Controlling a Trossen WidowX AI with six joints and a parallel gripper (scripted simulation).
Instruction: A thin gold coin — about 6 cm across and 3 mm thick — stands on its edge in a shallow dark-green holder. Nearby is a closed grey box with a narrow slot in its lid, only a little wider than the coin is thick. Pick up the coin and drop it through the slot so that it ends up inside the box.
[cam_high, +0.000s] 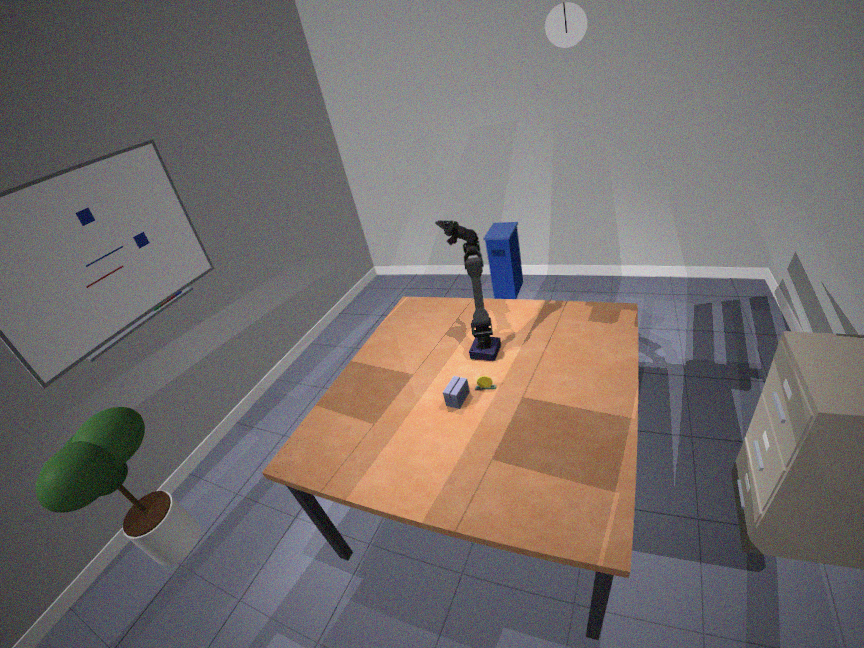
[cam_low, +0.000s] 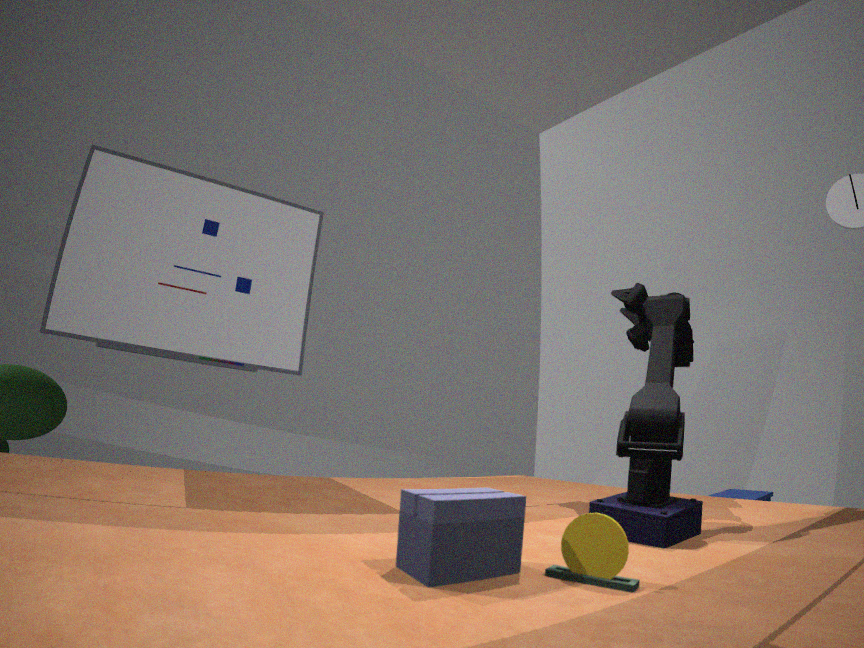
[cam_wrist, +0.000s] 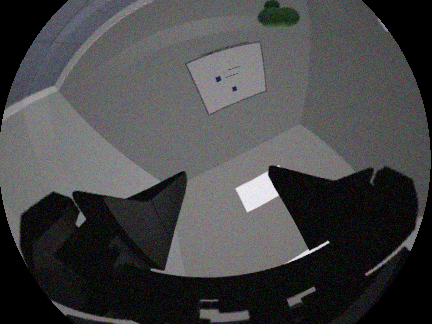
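The gold coin is 650 mm ahead of my gripper tip, 380 mm to the left of it and 440 mm below it.
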